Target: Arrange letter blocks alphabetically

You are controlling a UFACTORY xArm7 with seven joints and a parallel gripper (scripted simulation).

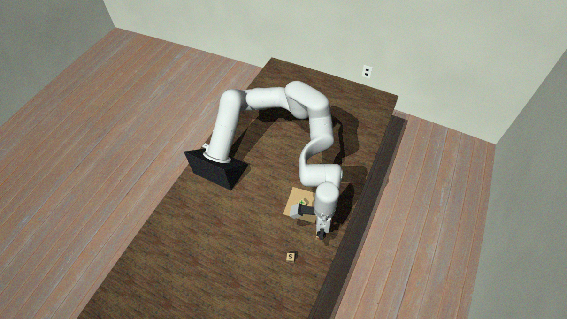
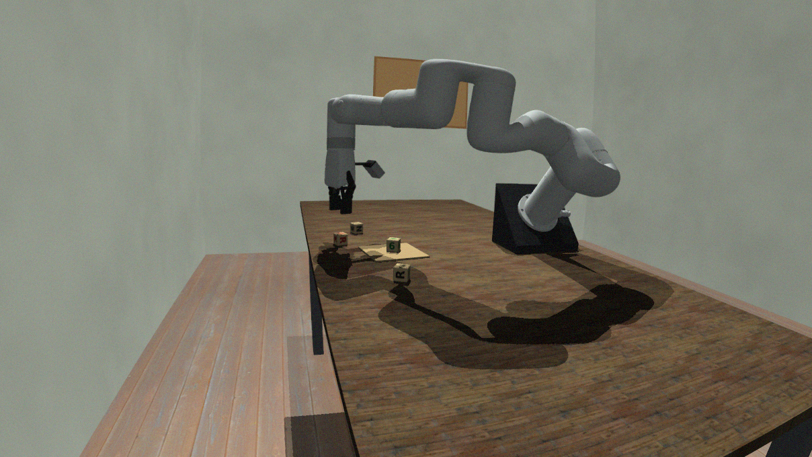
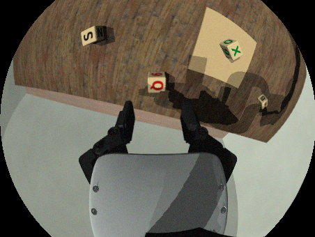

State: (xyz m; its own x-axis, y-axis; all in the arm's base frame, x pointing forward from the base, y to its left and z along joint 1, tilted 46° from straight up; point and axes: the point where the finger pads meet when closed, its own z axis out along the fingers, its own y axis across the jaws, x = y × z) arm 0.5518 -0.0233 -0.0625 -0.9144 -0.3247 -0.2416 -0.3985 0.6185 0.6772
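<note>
Now: the red-marked block 90 mm below my hand. From my hand the other things lie so: S block 60 mm behind, 140 mm to the right, 90 mm below; then tan mat 130 mm behind, 90 mm to the left, 100 mm below.
</note>
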